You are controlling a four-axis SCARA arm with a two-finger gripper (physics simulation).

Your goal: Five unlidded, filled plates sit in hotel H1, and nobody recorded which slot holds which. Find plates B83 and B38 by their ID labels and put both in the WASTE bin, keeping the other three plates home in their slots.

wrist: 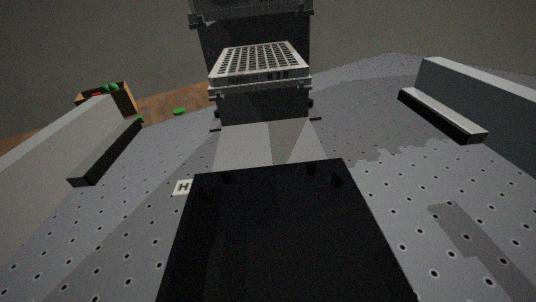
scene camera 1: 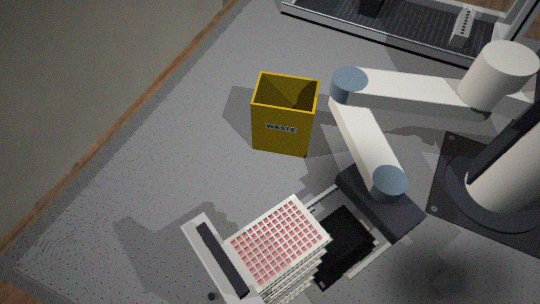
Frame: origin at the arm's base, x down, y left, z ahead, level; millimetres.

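Seen in the pictures: gripper, fingertip midpoint: (wrist: 267,93); arm's base, origin of the base link: (scene camera 1: 490,191).
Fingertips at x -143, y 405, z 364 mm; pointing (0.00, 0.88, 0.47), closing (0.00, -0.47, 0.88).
Offsets run from my fingertips to a thing's top centre. "spot": to the spot under its first point. Level surfaces: height alone.
Hotel H1 (scene camera 1: 202,250) (wrist: 255,32) holds a stack of plates. In scene camera 1, the top plate {dx -258, dy +115, dz +56 mm} (scene camera 1: 280,240) shows pink wells; the lower ones show as edges. In the wrist view, a low plate {dx +8, dy +115, dz +56 mm} (wrist: 260,62) faces me, its blurred label seeming to read B38. The level above is cut off by the frame, and no B83 label is readable. My gripper (scene camera 1: 328,242) (wrist: 267,93) is open and empty, its fingers wide apart in front of the hotel. The yellow WASTE bin {dx -70, dy -306, dz +223 mm} (scene camera 1: 280,142) stands upright; no plate shows in its opening.
A black platform {dx +60, dy -48, dz -30 mm} (scene camera 1: 345,240) (wrist: 280,235) lies before the hotel, partly covering a label with an H {spot: dx +130, dy +113, dz -62 mm} (wrist: 183,187). A grey-framed tray {dx +81 mm} (scene camera 1: 410,32) is at the upper right. An open box (wrist: 127,97) is beyond the table in the wrist view.
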